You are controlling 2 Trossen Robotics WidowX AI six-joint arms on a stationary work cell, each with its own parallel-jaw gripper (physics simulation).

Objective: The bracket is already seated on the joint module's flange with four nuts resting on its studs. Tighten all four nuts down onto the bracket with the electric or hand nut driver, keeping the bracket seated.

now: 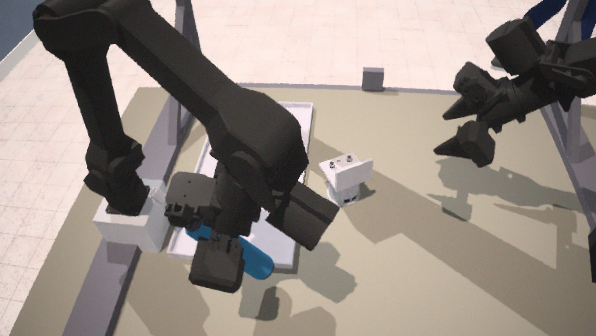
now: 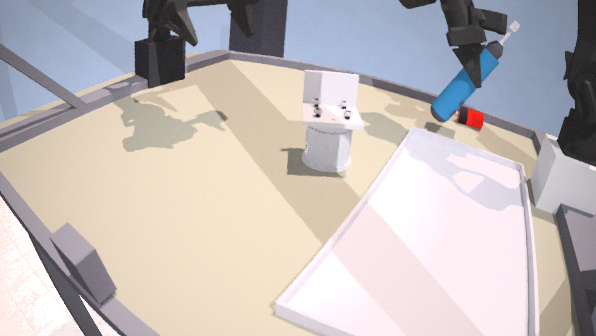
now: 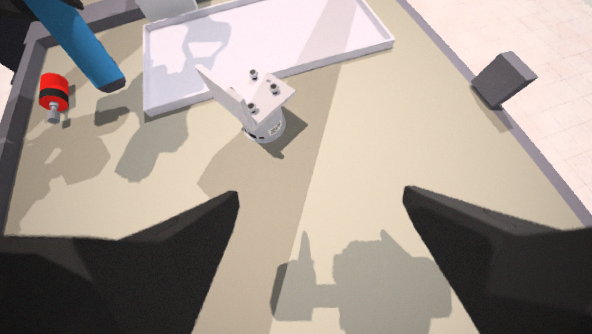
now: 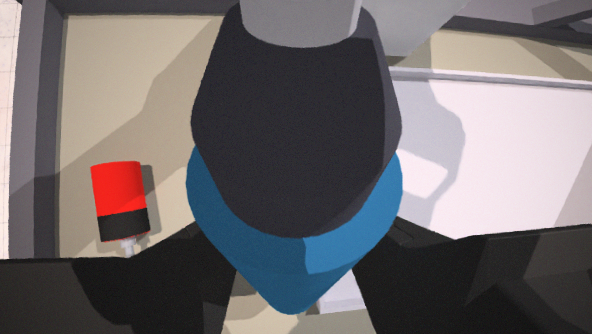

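Where they show: left gripper, between the fingertips: (image 1: 439, 134) (image 2: 224, 39) (image 3: 319, 196); right gripper, between the fingertips: (image 1: 215, 245) (image 2: 478, 86) (image 3: 67, 13); left arm's base, origin of its link: (image 2: 159, 38); right arm's base, origin of its link: (image 1: 128, 200) (image 2: 577, 153).
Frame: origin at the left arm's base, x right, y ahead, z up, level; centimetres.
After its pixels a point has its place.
The white bracket (image 1: 353, 172) {z -1.1, x -1.6, y 50.4 cm} (image 2: 331, 87) {z -1.8, x -1.0, y 50.6 cm} (image 3: 220, 95) {z -1.8, x -1.8, y 50.6 cm} sits upright on the white joint module (image 2: 327, 150) {z -8.0, x 3.5, y 54.3 cm} (image 3: 269, 131) {z -8.5, x 2.2, y 49.9 cm}. Four small nuts stand on its flat plate, among them a front nut (image 2: 318, 113) {z -3.6, x 4.0, y 52.9 cm} and another nut (image 3: 273, 88) {z -3.3, x 3.6, y 52.2 cm}. My right gripper (image 4: 289, 203) {z 0.5, x -23.0, y 65.4 cm} is shut on the blue driver (image 1: 257, 257) {z -1.9, x -21.6, y 59.5 cm} (image 2: 455, 92) {z -1.4, x -19.9, y 62.1 cm} (image 3: 82, 47) {z -1.1, x -20.5, y 60.4 cm} (image 4: 285, 255), held tilted above the table, its socket end up and its blunt end down, away from the bracket. My left gripper (image 1: 439, 134) {z 3.9, x 6.9, y 37.8 cm} (image 2: 221, 40) {z 3.9, x 6.9, y 37.8 cm} (image 3: 319, 196) {z 3.9, x 6.9, y 37.8 cm} is open and empty, raised apart from the bracket.
A red and black driver (image 2: 475, 119) {z -8.6, x -34.0, y 63.8 cm} (image 3: 54, 85) {z -7.9, x -33.8, y 62.5 cm} (image 4: 117, 187) {z -7.5, x -34.8, y 63.4 cm} lies near the table edge. A white tray (image 1: 310, 125) {z -9.3, x 16.1, y 64.3 cm} (image 2: 425, 250) {z -10.4, x 8.3, y 71.5 cm} (image 3: 350, 55) {z -10.1, x 15.8, y 64.3 cm} lies beside the module. A grey block (image 1: 373, 79) {z -7.1, x 34.1, y 54.5 cm} (image 2: 85, 265) {z -5.8, x 35.0, y 57.4 cm} (image 3: 502, 80) {z -6.9, x 34.2, y 54.0 cm} stands at the table edge. A white block (image 1: 132, 225) {z -2.5, x -23.0, y 81.8 cm} (image 2: 565, 175) {z -4.5, x -13.3, y 84.5 cm} stands beyond the tray.
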